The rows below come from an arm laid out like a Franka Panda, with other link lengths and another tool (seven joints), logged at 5 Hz.
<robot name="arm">
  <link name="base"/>
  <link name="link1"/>
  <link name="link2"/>
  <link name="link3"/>
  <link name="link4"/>
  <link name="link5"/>
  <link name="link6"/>
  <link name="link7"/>
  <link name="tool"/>
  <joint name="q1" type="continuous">
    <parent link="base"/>
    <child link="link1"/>
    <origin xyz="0 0 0.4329"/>
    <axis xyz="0 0 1"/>
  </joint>
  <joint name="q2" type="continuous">
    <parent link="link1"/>
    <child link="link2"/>
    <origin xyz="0 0 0" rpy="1.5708 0 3.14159"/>
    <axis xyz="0 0 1"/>
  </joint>
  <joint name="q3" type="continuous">
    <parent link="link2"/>
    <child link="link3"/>
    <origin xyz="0 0.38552 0" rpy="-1.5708 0 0"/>
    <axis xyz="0 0 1"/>
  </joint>
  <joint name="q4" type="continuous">
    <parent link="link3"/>
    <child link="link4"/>
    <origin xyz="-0.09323 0 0" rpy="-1.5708 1.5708 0"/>
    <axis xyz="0 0 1"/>
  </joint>
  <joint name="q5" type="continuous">
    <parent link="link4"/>
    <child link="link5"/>
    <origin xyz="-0.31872 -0.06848 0" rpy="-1.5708 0 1.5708"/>
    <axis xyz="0 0 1"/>
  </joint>
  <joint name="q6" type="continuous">
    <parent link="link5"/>
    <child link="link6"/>
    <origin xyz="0 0 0" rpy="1.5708 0 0"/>
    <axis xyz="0 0 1"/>
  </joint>
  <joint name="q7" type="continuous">
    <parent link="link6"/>
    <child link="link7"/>
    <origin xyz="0.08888 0 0" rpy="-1.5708 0 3.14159"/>
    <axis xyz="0 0 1"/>
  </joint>
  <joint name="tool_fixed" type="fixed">
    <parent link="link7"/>
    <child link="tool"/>
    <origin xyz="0.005 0.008 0.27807" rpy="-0.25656 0 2.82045"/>
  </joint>
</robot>
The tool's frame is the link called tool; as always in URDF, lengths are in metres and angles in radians. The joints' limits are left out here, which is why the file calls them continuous.
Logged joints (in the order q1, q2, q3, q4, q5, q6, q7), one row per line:
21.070, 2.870, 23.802, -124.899, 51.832, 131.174, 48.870
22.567, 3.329, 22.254, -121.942, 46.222, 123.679, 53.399
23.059, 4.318, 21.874, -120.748, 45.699, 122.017, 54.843
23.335, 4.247, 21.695, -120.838, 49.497, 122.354, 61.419
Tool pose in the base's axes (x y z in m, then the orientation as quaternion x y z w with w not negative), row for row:
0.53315, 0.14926, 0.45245, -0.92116, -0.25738, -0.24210, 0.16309
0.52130, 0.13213, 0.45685, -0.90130, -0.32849, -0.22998, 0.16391
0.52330, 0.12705, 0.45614, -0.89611, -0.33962, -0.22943, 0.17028
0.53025, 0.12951, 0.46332, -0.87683, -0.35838, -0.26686, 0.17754
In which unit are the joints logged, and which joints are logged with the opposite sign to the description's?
The joints are logged in degrees. Opposite sign: q1, q7.
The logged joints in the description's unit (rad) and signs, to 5 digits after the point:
-0.36774, 0.05009, 0.41542, -2.17990, 0.90464, 2.28942, -0.85294
-0.39387, 0.05810, 0.38841, -2.12829, 0.80673, 2.15861, -0.93199
-0.40246, 0.07536, 0.38177, -2.10745, 0.79760, 2.12960, -0.95719
-0.40727, 0.07412, 0.37865, -2.10902, 0.86389, 2.13548, -1.07196

